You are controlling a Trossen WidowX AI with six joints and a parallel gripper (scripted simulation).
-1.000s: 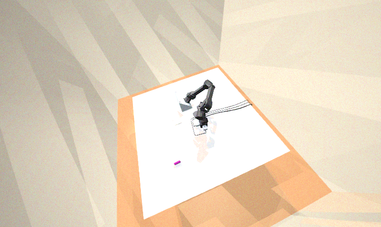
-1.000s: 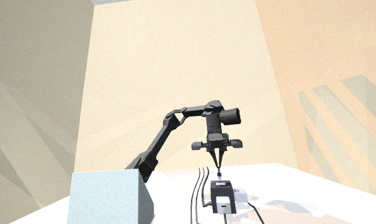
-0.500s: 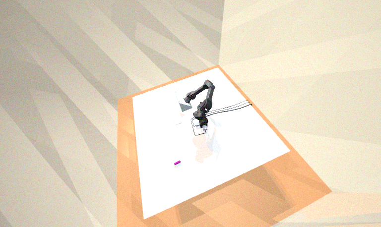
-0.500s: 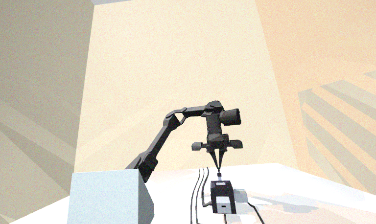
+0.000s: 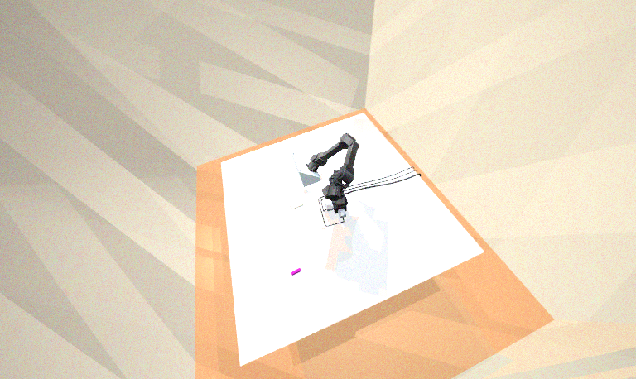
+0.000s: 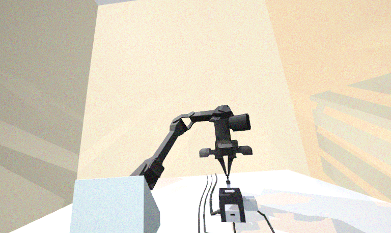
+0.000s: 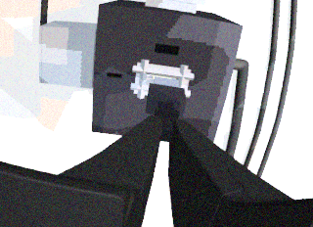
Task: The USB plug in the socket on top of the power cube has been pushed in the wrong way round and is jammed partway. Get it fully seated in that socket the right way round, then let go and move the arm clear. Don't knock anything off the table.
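Now: the white-framed socket 6 cm below my gripper tip. The rest, counted from my gripper tip: usb plug 2 cm below; then small magenta piece 24 cm ahead, 39 cm to the right, 11 cm below.
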